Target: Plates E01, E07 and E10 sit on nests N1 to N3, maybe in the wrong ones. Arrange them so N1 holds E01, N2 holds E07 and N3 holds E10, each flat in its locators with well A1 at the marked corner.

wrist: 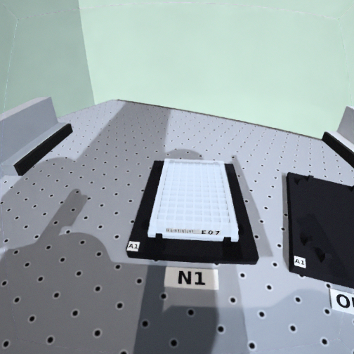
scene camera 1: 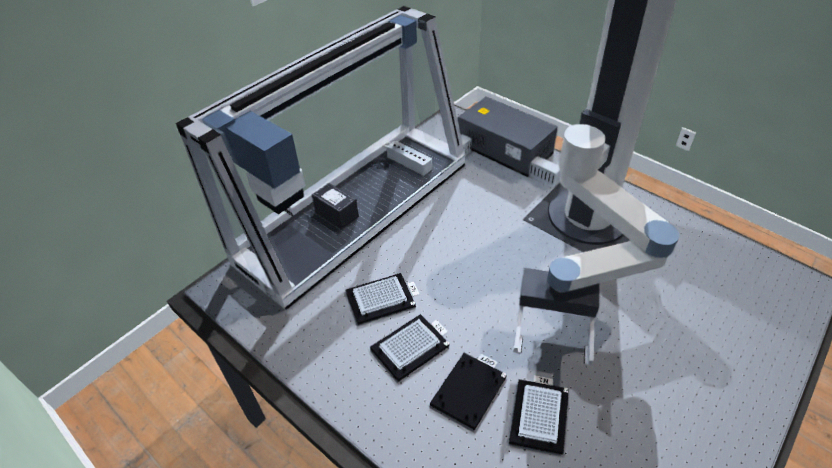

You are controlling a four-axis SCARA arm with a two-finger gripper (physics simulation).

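Seen in the pictures: gripper, fingertip midpoint: (scene camera 1: 552,356); arm's base, link origin: (scene camera 1: 587,218).
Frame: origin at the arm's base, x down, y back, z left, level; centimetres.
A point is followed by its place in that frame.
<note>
A white plate marked E07 (scene camera 1: 539,413) @(x -3.2, y -67.7, z 24.3 cm) (wrist: 194,197) sits on the black nest N1 (scene camera 1: 535,447) @(x -2.3, y -74.8, z 27.9 cm) (wrist: 195,252), looking flat; the A1 tag is at the nest's near left corner in the wrist view. White plates sit on the middle nest (scene camera 1: 401,373) @(x -2.5, y -79.7, z -7.5 cm), labelled N2, and on the far left nest (scene camera 1: 358,317) @(x -2.5, y -74.5, z -27.4 cm); their names are too small to read. The black OUT nest (scene camera 1: 468,391) @(x -2.4, y -73.2, z 8.0 cm) (wrist: 322,225) holds no plate. My gripper (scene camera 1: 553,352) @(x -14.9, y -60.1, z 21.0 cm) is open and empty, above the table behind N1; its fingers show at both edges of the wrist view.
A gantry frame (scene camera 1: 372,227) @(x -6.1, y -50.2, z -45.1 cm) stands on the table's left side, with a blue head (scene camera 1: 264,148) @(x -50.1, y -77.2, z -47.2 cm), a black block (scene camera 1: 335,204) @(x -13.1, y -54.9, z -54.8 cm) and a white strip rack (scene camera 1: 410,157) @(x -10.7, y -22.2, z -54.4 cm). A dark grey box (scene camera 1: 506,133) @(x -12.7, y 5.9, z -36.2 cm) stands at the back. The perforated table (scene camera 1: 750,302) @(x -1.3, y -2.0, z 52.4 cm) (wrist: 120,305) carries the nests near its front edge.
</note>
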